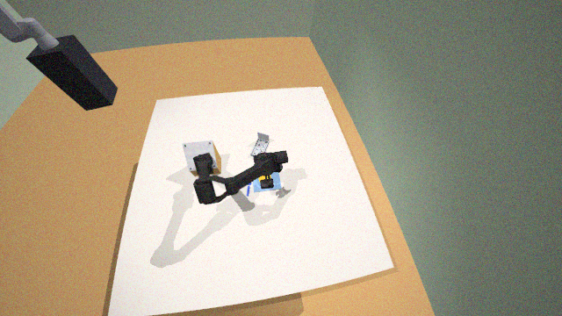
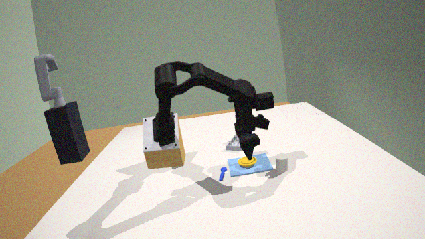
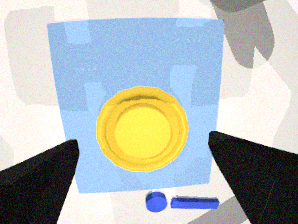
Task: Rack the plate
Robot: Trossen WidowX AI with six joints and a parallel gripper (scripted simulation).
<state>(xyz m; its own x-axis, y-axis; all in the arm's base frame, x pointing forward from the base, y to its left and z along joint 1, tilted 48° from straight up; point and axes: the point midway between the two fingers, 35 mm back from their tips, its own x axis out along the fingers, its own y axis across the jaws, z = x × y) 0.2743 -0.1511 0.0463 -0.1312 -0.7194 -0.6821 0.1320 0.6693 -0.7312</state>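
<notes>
The yellow plate lies 30 mm below my gripper tip. Round my gripper tip: blue spoon 100 mm behind, 40 mm below, 20 mm to the right; grey dish rack 200 mm to the left, 20 mm below, 10 mm ahead.
</notes>
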